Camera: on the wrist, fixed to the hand. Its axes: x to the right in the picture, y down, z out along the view.
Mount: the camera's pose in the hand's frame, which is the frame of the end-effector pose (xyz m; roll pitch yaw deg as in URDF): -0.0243 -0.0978 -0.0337 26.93 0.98 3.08
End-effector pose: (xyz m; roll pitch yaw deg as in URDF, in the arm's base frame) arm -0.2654 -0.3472 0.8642 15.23 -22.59 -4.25
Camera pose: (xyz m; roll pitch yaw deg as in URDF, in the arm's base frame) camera -0.2718 -0.4325 0.8011 40.80 -22.42 -0.76
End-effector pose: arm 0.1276 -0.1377 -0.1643 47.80 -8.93 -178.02
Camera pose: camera 0.1354 -0.0967 -0.2620 74.22 -10.54 -175.18
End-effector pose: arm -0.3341 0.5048 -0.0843 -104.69 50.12 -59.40
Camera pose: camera -0.3084 0.4461 0.0005 -80.03 52.82 -62.26
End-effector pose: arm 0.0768 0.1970 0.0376 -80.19 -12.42 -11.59
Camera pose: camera 0.0244 0.1568 0.1209 -53.20 -9.22 -12.04
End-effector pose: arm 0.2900 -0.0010 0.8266 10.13 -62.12 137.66
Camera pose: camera 0.3263 0.0881 0.7816 31.10 -61.53 144.39
